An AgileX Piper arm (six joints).
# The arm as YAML. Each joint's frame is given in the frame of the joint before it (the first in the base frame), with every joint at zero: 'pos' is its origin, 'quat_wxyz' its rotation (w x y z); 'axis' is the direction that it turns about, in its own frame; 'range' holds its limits. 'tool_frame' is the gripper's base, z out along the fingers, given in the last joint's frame.
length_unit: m
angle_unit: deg
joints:
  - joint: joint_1
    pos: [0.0, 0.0, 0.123]
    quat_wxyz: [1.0, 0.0, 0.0, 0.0]
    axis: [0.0, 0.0, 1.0]
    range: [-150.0, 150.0]
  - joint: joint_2
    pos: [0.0, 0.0, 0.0]
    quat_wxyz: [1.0, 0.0, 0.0, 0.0]
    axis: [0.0, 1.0, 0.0]
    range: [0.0, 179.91]
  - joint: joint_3
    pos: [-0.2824, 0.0, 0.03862]
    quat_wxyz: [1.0, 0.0, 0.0, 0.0]
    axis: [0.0, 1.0, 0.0]
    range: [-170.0, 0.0]
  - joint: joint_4
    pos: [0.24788, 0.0, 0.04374]
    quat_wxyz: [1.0, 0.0, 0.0, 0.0]
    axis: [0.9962, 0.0, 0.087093]
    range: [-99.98, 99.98]
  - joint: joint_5
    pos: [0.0, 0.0, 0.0]
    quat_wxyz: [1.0, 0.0, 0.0, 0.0]
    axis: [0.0, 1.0, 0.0]
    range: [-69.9, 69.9]
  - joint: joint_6
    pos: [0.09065, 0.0, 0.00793]
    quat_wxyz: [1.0, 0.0, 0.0, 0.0]
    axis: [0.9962, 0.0, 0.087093]
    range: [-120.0, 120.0]
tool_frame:
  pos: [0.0, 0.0, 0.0]
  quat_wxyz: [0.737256, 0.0, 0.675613, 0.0]
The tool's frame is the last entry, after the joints.
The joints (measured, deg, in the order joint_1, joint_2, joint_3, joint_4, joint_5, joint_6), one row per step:
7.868 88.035 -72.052 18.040 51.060 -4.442
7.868 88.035 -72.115 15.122 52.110 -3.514
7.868 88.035 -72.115 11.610 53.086 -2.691
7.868 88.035 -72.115 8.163 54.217 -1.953
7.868 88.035 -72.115 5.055 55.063 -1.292
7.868 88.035 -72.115 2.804 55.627 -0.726
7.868 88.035 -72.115 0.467 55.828 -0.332
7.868 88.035 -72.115 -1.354 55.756 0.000
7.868 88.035 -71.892 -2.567 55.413 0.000
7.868 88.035 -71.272 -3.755 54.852 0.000
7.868 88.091 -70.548 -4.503 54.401 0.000
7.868 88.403 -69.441 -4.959 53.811 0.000
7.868 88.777 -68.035 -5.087 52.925 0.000
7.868 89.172 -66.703 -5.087 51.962 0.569
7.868 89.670 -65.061 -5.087 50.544 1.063
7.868 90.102 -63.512 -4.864 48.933 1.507
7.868 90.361 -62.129 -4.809 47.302 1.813
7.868 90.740 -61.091 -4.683 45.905 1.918
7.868 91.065 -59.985 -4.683 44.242 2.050
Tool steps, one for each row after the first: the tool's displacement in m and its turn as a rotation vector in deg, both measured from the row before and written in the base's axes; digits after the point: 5 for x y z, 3 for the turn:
-0.00110 -0.00337 -0.00142 -2.509 0.815 0.055
-0.00100 -0.00427 -0.00167 -3.157 0.675 0.168
-0.00118 -0.00436 -0.00150 -3.167 0.790 0.186
-0.00076 -0.00405 -0.00101 -2.857 0.516 0.086
-0.00045 -0.00299 -0.00056 -2.038 0.319 -0.053
0.00011 -0.00307 -0.00021 -2.146 -0.084 0.087
0.00043 -0.00235 0.00006 -1.631 -0.300 0.041
0.00030 -0.00155 -0.00085 -1.161 -0.281 0.244
-0.00016 -0.00155 -0.00266 -1.155 -0.099 0.266
-0.00048 -0.00101 -0.00357 -0.763 0.228 0.189
-0.00047 -0.00061 -0.00680 -0.542 0.764 0.152
-0.00078 -0.00020 -0.00843 -0.226 0.875 0.108
-0.00070 -0.00001 -0.00810 0.127 0.752 -0.448
-0.00082 0.00001 -0.00986 0.114 0.716 -0.343
-0.00081 0.00030 -0.00890 0.356 0.399 -0.365
-0.00092 0.00009 -0.00708 0.204 0.026 -0.182
-0.00022 0.00024 -0.00619 0.193 0.045 -0.044
-0.00026 0.00012 -0.00602 0.134 -0.218 -0.001

